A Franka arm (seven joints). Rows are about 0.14 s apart.
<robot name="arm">
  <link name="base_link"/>
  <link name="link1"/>
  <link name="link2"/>
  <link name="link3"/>
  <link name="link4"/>
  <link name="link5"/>
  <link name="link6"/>
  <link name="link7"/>
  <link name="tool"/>
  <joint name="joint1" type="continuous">
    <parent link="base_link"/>
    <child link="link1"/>
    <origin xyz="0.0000 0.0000 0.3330" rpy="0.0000 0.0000 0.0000"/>
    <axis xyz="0 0 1"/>
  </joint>
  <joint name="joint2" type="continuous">
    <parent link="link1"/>
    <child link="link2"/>
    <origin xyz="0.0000 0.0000 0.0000" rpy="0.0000 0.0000 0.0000"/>
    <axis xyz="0 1 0"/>
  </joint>
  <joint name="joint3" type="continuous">
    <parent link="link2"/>
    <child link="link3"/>
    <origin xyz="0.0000 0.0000 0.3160" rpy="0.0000 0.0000 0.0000"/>
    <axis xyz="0 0 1"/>
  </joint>
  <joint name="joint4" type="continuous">
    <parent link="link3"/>
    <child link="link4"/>
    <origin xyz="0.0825 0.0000 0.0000" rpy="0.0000 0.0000 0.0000"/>
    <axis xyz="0 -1 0"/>
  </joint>
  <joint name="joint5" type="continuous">
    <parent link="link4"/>
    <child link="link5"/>
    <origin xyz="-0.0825 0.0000 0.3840" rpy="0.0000 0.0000 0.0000"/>
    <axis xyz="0 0 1"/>
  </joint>
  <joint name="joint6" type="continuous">
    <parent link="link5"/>
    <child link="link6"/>
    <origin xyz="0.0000 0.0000 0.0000" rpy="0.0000 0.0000 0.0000"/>
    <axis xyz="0 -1 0"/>
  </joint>
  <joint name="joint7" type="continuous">
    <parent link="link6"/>
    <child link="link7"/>
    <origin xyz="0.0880 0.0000 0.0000" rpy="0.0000 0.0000 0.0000"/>
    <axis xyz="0 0 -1"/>
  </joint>
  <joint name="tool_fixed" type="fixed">
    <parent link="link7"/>
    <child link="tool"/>
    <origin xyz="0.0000 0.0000 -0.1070" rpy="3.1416 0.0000 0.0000"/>
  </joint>
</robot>
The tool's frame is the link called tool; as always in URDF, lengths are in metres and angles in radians. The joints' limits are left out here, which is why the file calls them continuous.
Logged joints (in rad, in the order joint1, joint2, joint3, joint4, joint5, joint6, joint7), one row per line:
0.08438 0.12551 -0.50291 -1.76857 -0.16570 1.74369 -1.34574
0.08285 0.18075 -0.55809 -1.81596 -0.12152 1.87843 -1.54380
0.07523 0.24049 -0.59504 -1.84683 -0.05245 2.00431 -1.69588
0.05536 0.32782 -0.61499 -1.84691 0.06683 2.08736 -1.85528
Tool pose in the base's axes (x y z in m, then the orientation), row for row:
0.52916 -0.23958 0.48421 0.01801 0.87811 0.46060 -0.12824
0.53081 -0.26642 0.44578 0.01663 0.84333 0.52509 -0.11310
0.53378 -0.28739 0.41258 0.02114 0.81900 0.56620 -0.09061
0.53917 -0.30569 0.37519 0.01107 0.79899 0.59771 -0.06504
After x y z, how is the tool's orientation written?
As a quaternion, w x y z.
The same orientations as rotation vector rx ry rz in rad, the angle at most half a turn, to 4 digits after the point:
2.7275 1.4307 -0.3983
2.6217 1.6324 -0.3516
2.5389 1.7552 -0.2809
2.4926 1.8646 -0.2029

